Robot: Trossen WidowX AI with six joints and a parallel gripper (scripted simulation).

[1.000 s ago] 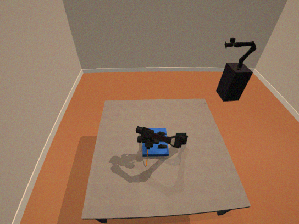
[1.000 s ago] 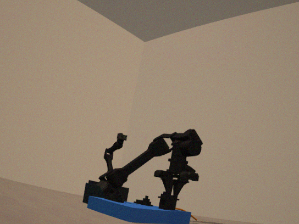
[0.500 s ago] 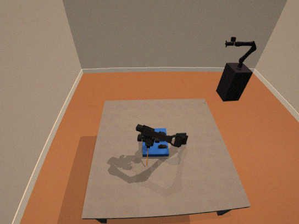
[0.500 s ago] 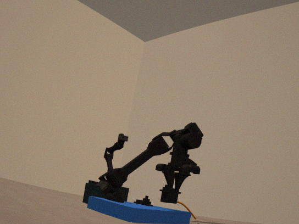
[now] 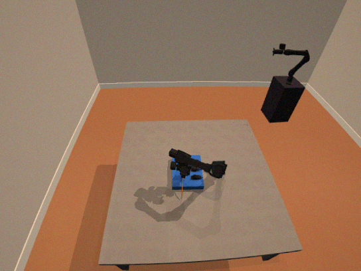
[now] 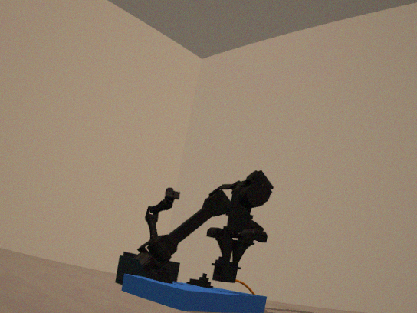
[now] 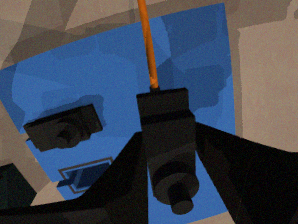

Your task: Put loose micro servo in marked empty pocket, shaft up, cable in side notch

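My gripper tip is now 80 mm to the left of the blue deck and 100 mm above it.
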